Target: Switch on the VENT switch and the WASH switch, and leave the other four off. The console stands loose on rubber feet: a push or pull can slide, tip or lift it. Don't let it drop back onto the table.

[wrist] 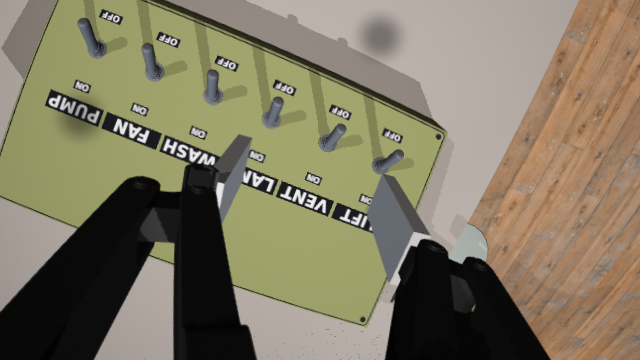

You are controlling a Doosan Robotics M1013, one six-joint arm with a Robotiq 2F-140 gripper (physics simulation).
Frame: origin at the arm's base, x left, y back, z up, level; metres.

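Seen in the pictures: gripper, fingertip midpoint: [312, 177].
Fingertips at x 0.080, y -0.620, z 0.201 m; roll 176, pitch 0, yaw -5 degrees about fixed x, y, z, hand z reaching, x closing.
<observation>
Offsets run from my fingertips to a thing's top centre. Level surfaces: height alone.
The green console [300, 265] lies slanted across the wrist view, its labels upside down. The VENT switch @(dx +0.030, dy -0.033, dz -0.168 m) [333, 138] and the WASH switch @(dx -0.111, dy -0.002, dz -0.168 m) [212, 87] lean toward their OFF labels. The PUMP @(dx -0.252, dy +0.029, dz -0.168 m) [90, 38], FAN @(dx -0.181, dy +0.013, dz -0.168 m) [151, 62], LAMP @(dx -0.041, dy -0.017, dz -0.168 m) [274, 113] and LIFT @(dx +0.100, dy -0.048, dz -0.168 m) [389, 162] switches also lean toward OFF. My gripper [312, 177] is partly open, with nothing held between its pads. It is above the console; in the view the left pad covers part of the LAMP label and the right pad covers part of the LIFT label. The console's feet are hidden.
The pale table top @(dz -0.296 m) [310, 320] surrounds the console, which casts a shadow along its far edge. A wooden floor [565, 175] lies beyond the table's edge at the right. A pale, round-edged thing [472, 242] shows partly behind the right finger.
</observation>
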